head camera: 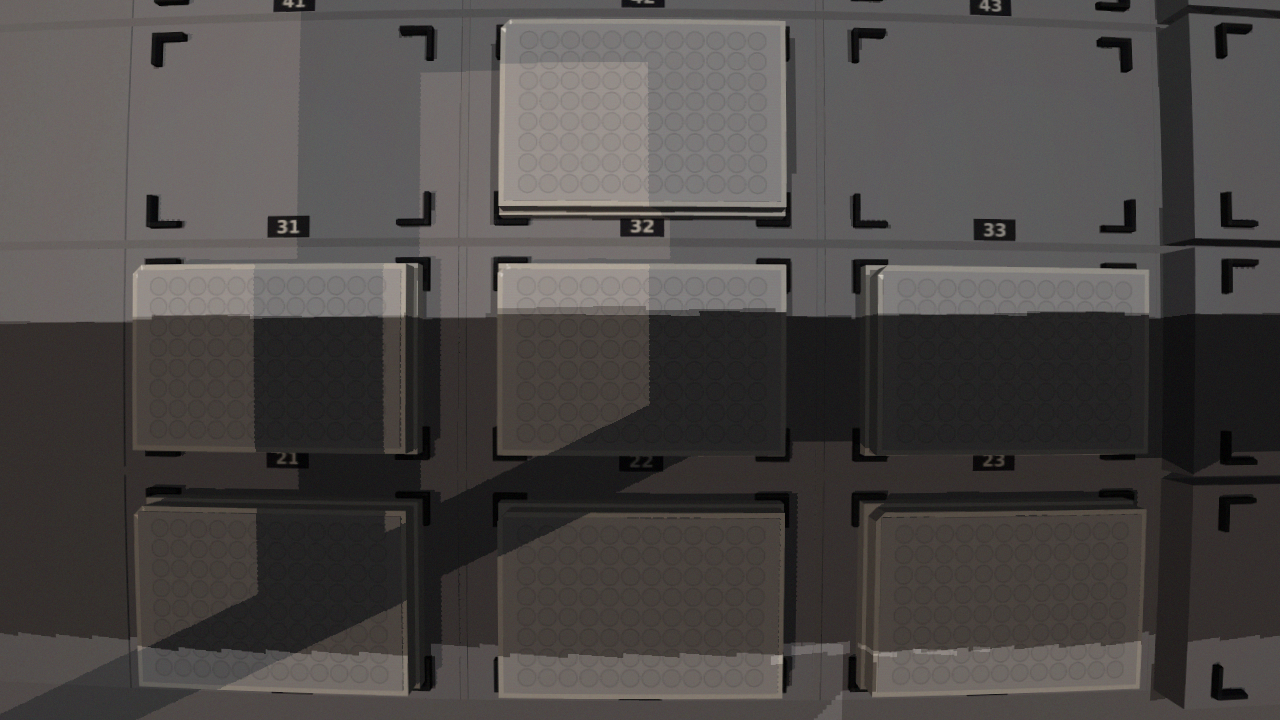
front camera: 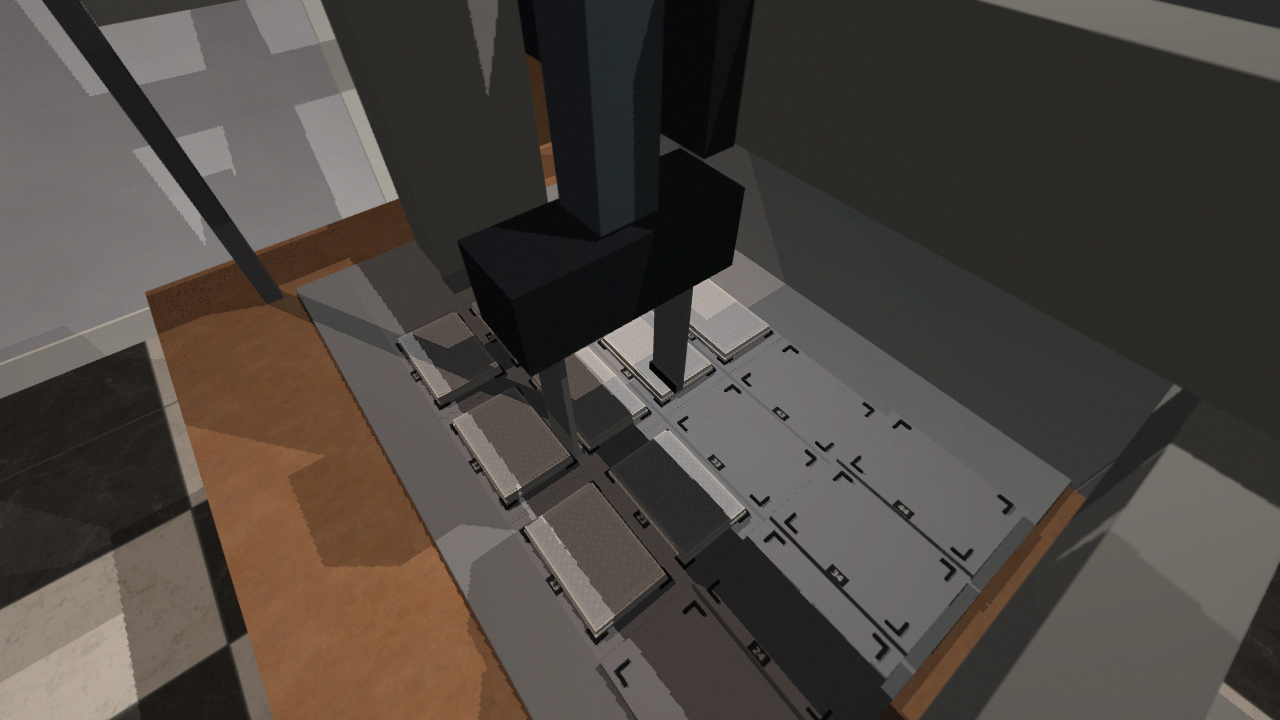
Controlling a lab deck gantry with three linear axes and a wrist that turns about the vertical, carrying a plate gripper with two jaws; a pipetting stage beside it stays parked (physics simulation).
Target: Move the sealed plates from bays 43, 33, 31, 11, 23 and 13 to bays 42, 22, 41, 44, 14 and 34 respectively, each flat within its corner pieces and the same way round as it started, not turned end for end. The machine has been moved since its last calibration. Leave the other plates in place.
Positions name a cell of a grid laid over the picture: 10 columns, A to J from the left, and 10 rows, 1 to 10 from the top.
Scene:
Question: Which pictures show the sealed plate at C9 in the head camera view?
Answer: The head camera view and the front camera view: all of them.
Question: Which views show the sealed plate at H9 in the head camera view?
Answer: The head camera view and the front camera view: all of them.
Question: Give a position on a bay 44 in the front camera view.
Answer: At H8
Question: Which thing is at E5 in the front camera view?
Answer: A sealed plate.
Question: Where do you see a sealed plate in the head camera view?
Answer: C5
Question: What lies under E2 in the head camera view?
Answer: A sealed plate.

